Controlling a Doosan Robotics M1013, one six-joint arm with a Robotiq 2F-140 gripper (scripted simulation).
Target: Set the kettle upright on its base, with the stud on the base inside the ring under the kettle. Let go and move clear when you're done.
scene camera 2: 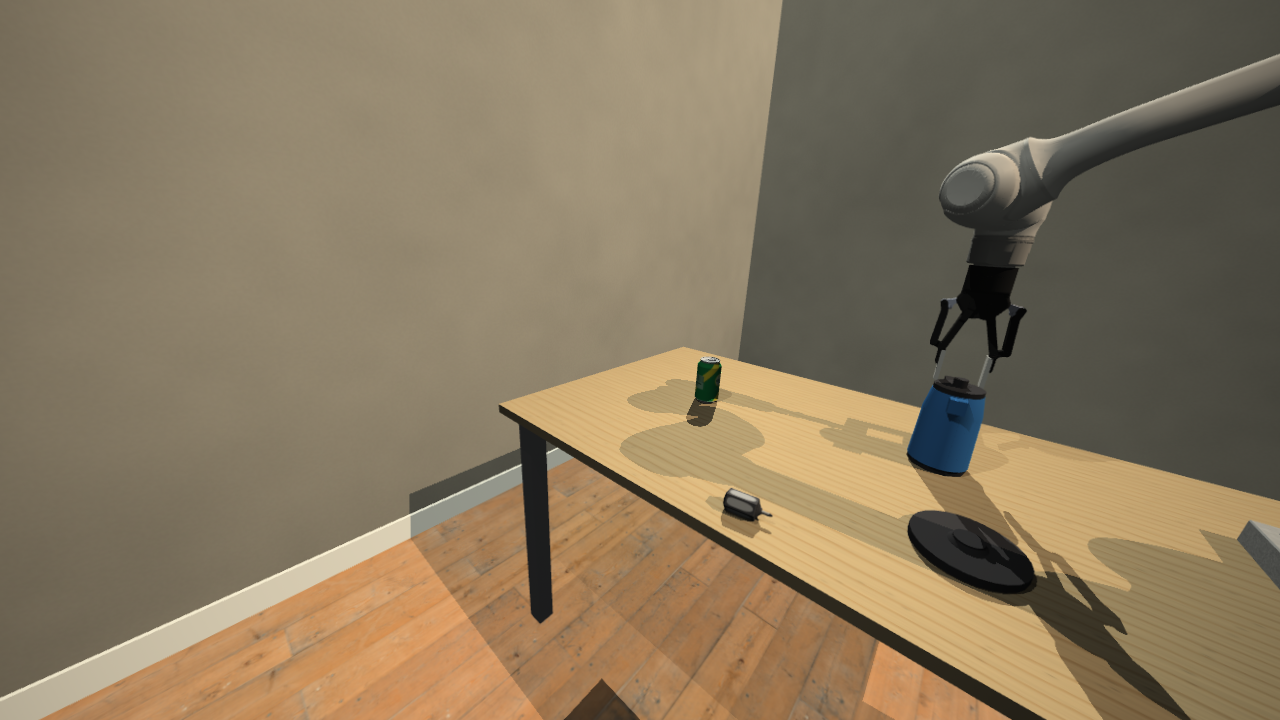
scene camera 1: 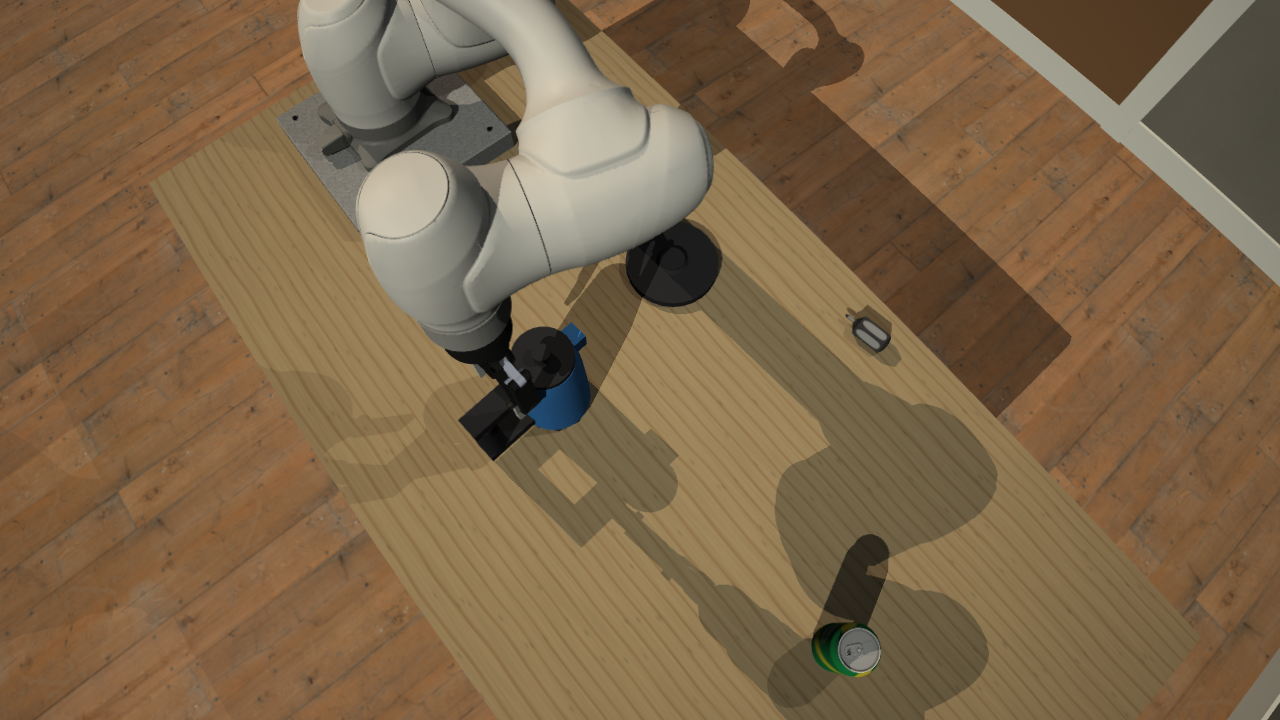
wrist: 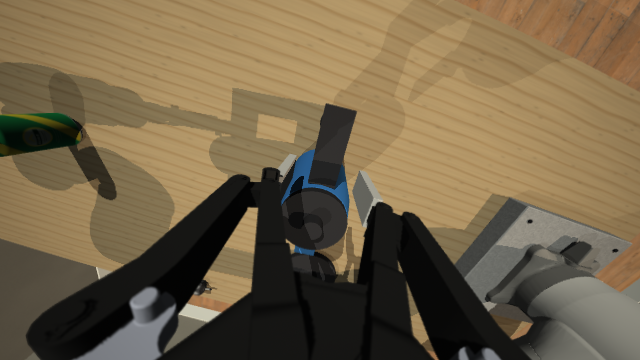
The pictures show: my gripper, a round black base, a blue kettle and a soda can.
My gripper also shows in scene camera 1 and in the wrist view.
